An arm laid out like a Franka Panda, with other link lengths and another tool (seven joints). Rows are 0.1 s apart.
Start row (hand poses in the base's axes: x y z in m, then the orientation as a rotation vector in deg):
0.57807 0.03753 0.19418 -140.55 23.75 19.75
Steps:
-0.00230 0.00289 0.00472 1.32 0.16 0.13
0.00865 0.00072 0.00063 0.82 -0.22 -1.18
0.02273 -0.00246 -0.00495 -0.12 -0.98 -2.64
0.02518 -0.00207 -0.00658 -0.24 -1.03 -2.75
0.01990 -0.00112 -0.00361 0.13 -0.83 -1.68
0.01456 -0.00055 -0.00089 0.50 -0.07 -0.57
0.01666 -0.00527 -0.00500 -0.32 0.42 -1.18
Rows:
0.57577 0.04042 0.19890 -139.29 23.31 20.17
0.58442 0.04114 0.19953 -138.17 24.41 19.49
0.60715 0.03868 0.19458 -137.56 27.14 17.11
0.63233 0.03661 0.18800 -136.97 29.99 14.60
0.65223 0.03549 0.18439 -136.30 31.56 12.88
0.66679 0.03494 0.18350 -135.63 32.08 12.66
0.68345 0.02967 0.17850 -135.55 33.74 12.56

